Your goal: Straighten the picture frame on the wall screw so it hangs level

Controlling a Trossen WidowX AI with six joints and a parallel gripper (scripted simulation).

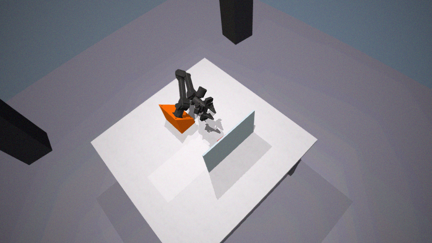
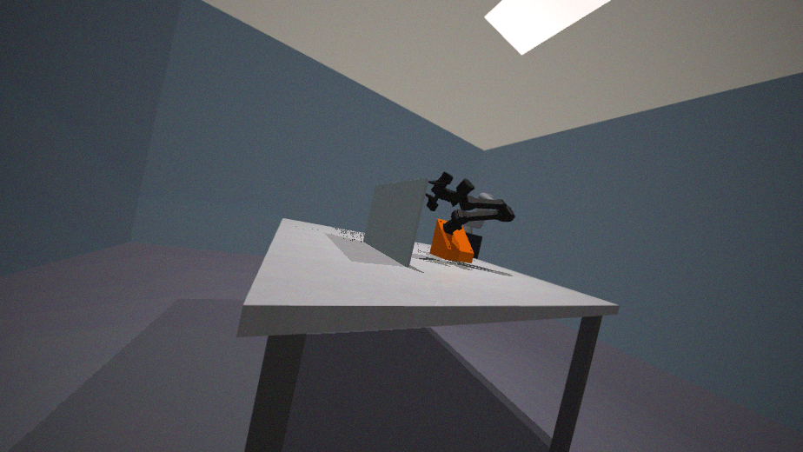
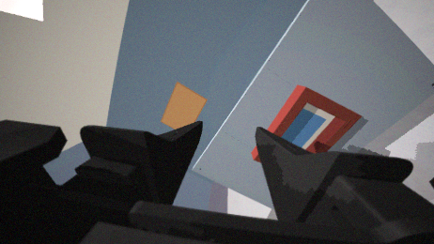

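My gripper tip is now 170 mm above the picture frame and 130 mm short of it. Also, from my gripper tip: wall panel (170 mm below, 140 mm ahead, 10 mm to the left).
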